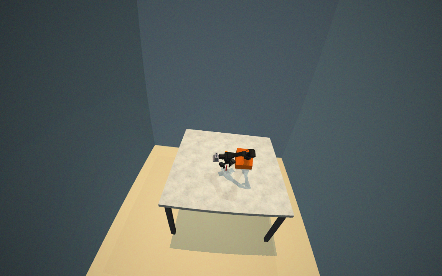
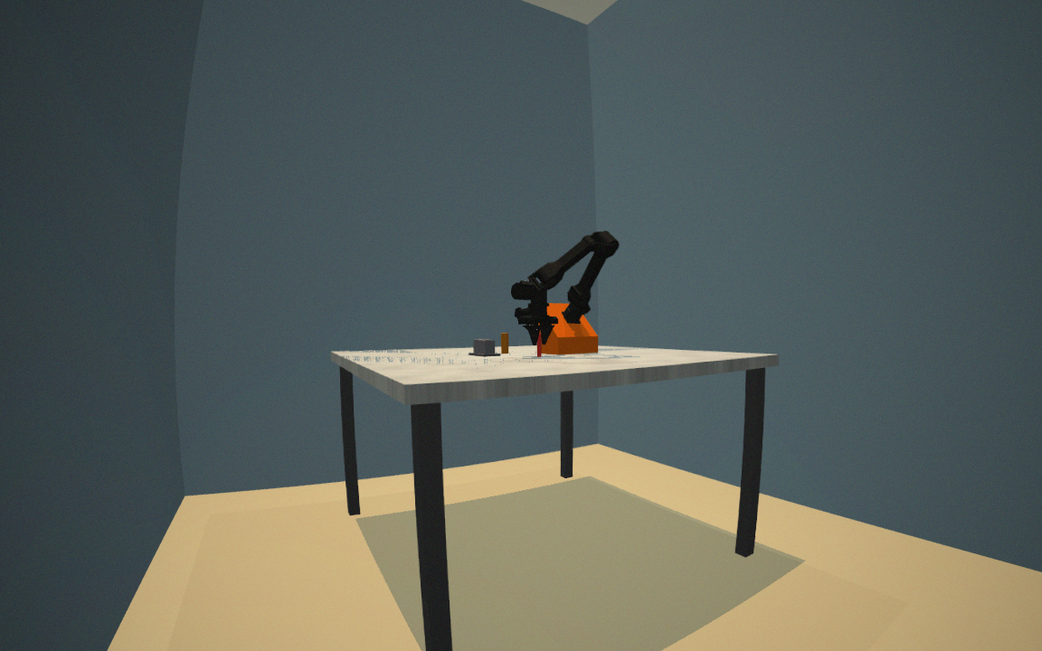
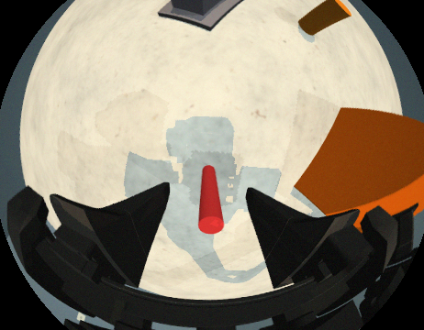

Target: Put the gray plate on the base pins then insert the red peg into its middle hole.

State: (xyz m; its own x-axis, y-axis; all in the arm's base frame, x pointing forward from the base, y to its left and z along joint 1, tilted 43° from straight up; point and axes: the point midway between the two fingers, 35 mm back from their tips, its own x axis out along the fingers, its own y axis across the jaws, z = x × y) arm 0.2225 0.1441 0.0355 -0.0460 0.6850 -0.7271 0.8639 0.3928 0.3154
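Now: gripper tip right at the red peg. The rest, counted from my gripper tip: gray plate: 180 mm to the right, 130 mm ahead; then orange peg: 250 mm to the right, 10 mm ahead.
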